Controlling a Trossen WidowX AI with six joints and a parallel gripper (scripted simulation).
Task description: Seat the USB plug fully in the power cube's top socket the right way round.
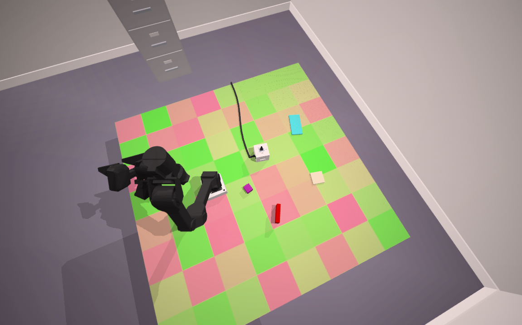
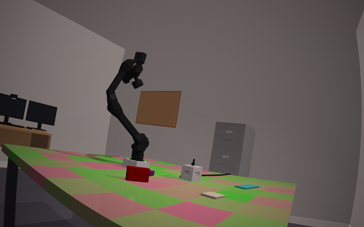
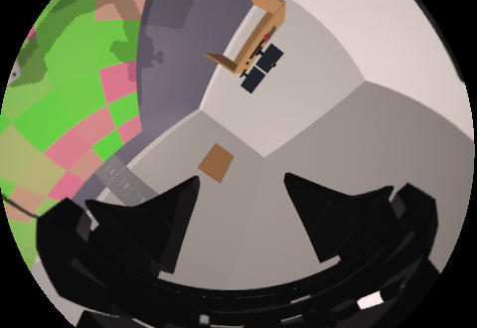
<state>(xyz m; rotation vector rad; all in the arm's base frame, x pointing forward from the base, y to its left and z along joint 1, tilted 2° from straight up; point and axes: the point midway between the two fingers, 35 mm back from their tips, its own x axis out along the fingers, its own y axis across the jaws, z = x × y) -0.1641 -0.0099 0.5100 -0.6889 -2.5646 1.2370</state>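
My gripper tip is now 510 mm short of the dark USB plug, 80 mm to the right of it and 460 mm above it. The rest, counted from my gripper tip: beige card: 760 mm ahead, 170 mm to the right, 550 mm below; red block: 470 mm ahead, 270 mm to the right, 520 mm below; purple cube: 370 mm ahead, 90 mm to the right, 540 mm below.
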